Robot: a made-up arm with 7 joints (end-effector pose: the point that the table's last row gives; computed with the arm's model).
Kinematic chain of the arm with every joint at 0, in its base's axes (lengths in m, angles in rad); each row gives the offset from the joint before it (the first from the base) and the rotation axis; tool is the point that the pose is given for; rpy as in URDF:
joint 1: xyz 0 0 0.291 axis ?
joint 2: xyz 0 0 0 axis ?
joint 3: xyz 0 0 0.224 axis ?
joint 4: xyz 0.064 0 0 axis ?
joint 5: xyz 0.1 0 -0.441 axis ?
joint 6: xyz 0 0 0 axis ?
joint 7: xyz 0.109 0 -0.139 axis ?
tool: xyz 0 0 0 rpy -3.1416 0 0
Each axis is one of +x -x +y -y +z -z.
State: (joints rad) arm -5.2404 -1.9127 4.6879 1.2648 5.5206 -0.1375 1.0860
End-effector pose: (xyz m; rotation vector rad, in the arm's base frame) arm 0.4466 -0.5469 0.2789 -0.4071 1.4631 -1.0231
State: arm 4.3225 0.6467 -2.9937 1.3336 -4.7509 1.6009 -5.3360
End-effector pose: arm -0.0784 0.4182 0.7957 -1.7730 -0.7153 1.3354
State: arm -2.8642 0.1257 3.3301 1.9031 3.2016 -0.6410 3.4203
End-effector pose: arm 0.4423 0.2430 0.6723 -2.0851 -0.1954 -1.5993
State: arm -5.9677 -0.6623 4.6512 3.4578 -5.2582 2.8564 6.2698
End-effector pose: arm -0.2373 -0.0167 0.7928 2.6688 -0.5564 1.4623
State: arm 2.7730 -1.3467 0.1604 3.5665 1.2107 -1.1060 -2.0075
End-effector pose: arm 0.5975 -0.0165 0.1928 -1.0318 1.5349 0.3423
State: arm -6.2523 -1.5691 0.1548 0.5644 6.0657 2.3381 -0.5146
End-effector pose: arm 0.1720 0.0033 0.5236 2.7924 0.5568 -0.3825
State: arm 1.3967 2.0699 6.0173 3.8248 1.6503 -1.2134 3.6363
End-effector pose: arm 0.1903 0.5230 0.3148 1.3709 1.0458 2.0056
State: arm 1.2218 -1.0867 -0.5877 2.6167 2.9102 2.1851 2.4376
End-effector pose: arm -0.2194 -0.5926 0.6997 -1.7262 -1.7263 0.7490
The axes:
joint 1: +z
joint 2: +y
joint 3: +z
joint 4: -y
joint 5: -z
joint 6: +y
joint 7: -z

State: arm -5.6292 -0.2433 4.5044 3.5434 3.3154 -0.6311 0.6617
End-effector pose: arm -0.1365 -0.0320 0.9809 0.2994 0.0422 -0.2796
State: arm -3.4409 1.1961 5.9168 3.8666 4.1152 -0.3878 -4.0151
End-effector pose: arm -0.5282 -0.0723 0.7299 0.4450 -0.8253 -0.3549
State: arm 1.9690 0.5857 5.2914 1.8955 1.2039 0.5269 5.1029
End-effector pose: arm 0.2700 0.7137 0.5523 -1.3959 -1.7586 -1.2807
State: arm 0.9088 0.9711 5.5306 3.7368 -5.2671 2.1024 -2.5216
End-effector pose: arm 0.0955 0.5248 0.6703 -1.1135 2.5423 0.3973
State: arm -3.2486 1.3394 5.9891 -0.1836 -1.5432 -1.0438 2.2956
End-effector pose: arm 0.1518 -0.1581 0.1099 1.5960 0.9880 -0.2470
